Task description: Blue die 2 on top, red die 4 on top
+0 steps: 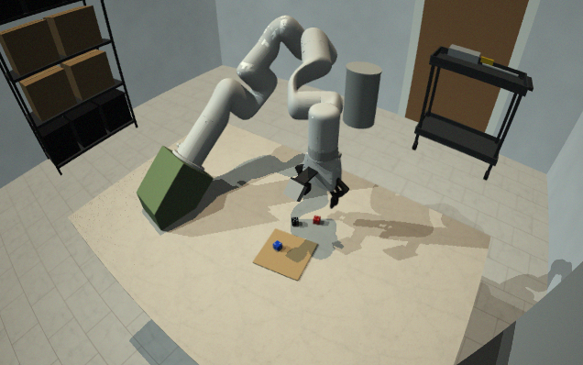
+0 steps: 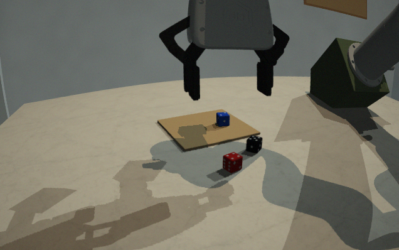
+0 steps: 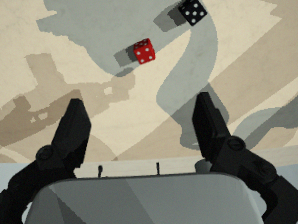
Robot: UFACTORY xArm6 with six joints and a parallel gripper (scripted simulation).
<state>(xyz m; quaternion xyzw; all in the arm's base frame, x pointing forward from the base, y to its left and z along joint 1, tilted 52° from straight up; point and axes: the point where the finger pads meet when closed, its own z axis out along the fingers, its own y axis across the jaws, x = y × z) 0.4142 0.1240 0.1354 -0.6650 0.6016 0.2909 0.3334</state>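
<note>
The red die is 10 cm below my hand. The rest, counted from my hand: blue die (2 cm behind, 16 cm to the right, 10 cm below); tan mat (1 cm ahead, 15 cm to the right, 11 cm below); black die (5 cm behind, 5 cm to the right, 10 cm below).
</note>
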